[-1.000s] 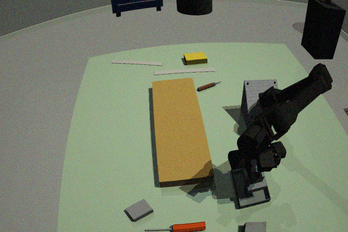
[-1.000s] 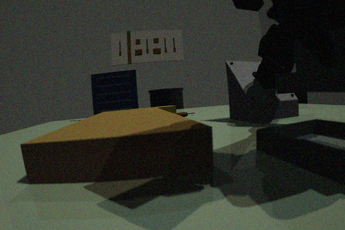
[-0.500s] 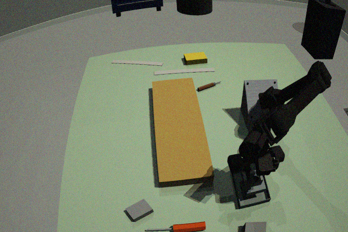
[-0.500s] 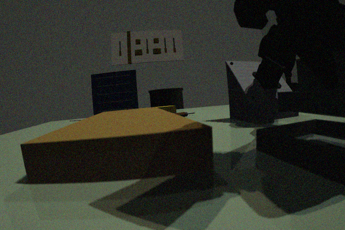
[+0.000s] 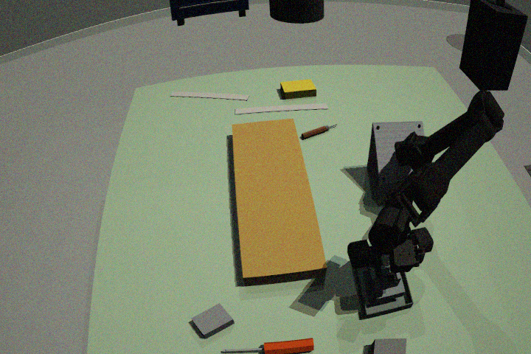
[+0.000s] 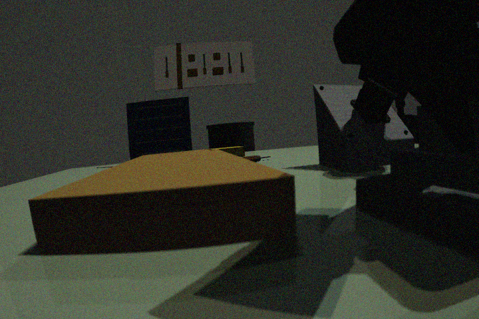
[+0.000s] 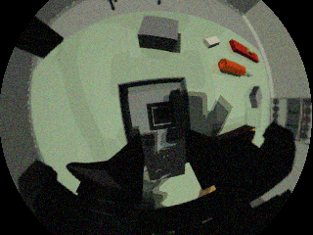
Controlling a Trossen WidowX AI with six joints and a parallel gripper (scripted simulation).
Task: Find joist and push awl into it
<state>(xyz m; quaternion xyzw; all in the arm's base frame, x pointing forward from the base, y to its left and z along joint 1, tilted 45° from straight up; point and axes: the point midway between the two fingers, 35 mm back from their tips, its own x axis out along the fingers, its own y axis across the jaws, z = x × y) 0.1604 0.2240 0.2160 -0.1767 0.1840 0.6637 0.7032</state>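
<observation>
My gripper tip is 40 mm above the grey tray and 10 mm to the left of it. Also, from my gripper tip: stud finder 20 mm above, 10 mm to the left; then small grey block 380 mm ahead, 40 mm below, 20 mm to the left; then orange-handled tool 300 mm ahead, 110 mm to the left, 40 mm below.
</observation>
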